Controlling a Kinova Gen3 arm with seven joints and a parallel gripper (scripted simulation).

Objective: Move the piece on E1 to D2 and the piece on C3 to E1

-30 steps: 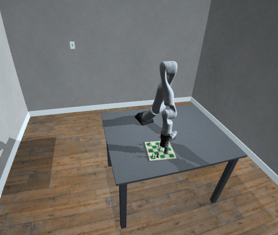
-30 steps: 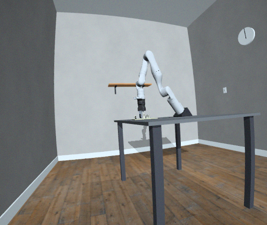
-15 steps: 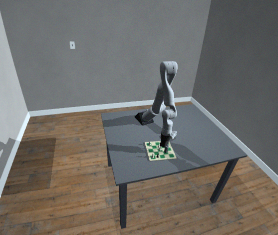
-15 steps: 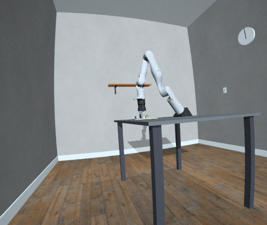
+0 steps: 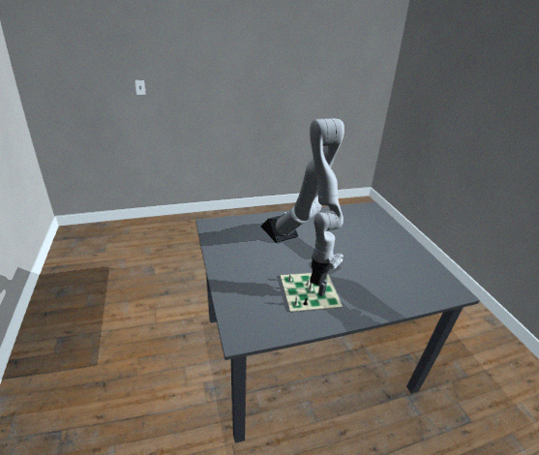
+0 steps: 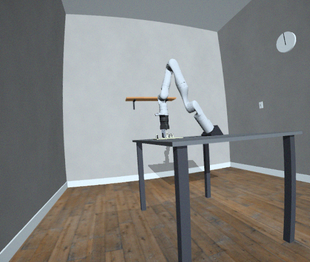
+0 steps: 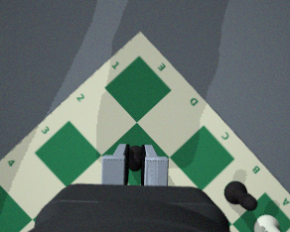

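The white piece is 4 cm behind my hand and 4 cm to the right of it. From my hand the other things lie so: chessboard: 4 cm behind, 4 cm to the right, 3 cm below.
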